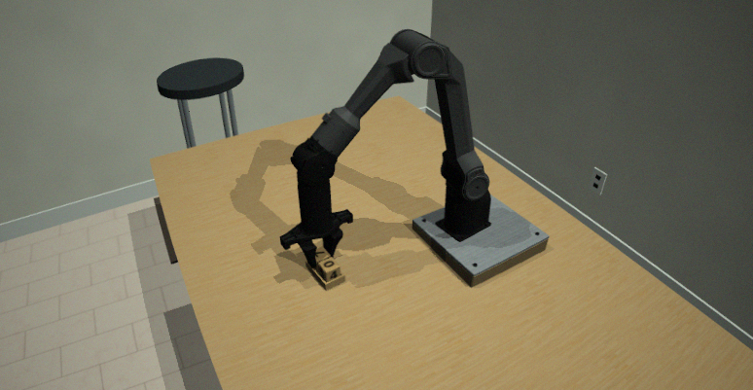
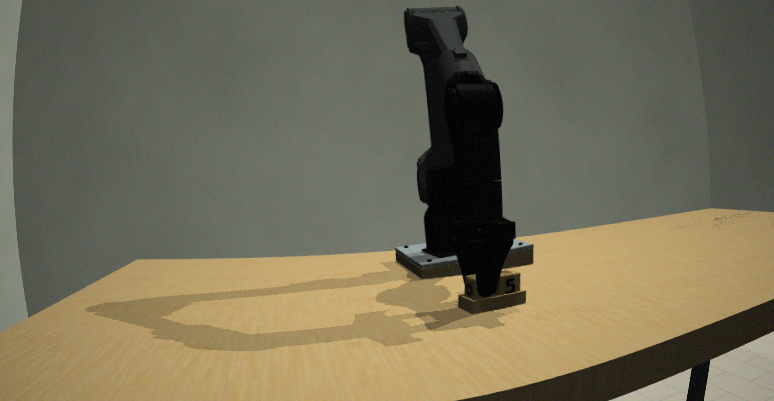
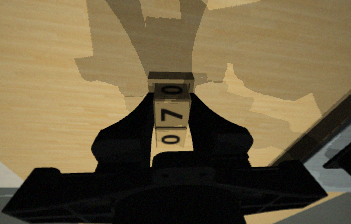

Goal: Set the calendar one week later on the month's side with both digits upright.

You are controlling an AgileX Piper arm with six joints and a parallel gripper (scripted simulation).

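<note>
The small wooden tray is 20 mm to the left of my hand and 20 mm below it.
</note>
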